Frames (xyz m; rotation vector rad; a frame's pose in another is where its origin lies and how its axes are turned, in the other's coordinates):
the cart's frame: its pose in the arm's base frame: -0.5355 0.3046 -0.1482 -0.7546 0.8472 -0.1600
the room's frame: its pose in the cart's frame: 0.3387 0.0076 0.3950 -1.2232 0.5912 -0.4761
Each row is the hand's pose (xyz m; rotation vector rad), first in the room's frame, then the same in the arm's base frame.
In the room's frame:
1: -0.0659 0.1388 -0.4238 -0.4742 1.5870 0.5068
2: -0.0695 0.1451 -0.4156 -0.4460 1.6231 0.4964
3: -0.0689 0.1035 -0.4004 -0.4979 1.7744 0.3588
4: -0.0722 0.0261 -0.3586 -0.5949 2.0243 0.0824
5: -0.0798 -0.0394 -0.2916 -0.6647 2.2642 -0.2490
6: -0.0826 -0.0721 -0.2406 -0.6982 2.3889 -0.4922
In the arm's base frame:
1: -0.3613 0.2324 0.0616 1.0621 -1.9674 1.2387
2: -0.3637 0.2366 0.0518 1.0359 -1.9521 1.2869
3: -0.3258 0.2554 0.0649 0.9847 -1.7454 1.3677
4: -0.2510 0.2994 0.0793 0.8930 -1.3672 1.4717
5: -0.1747 0.3530 0.0672 0.7854 -0.9674 1.5602
6: -0.1276 0.3856 0.0473 0.7256 -0.7068 1.5984

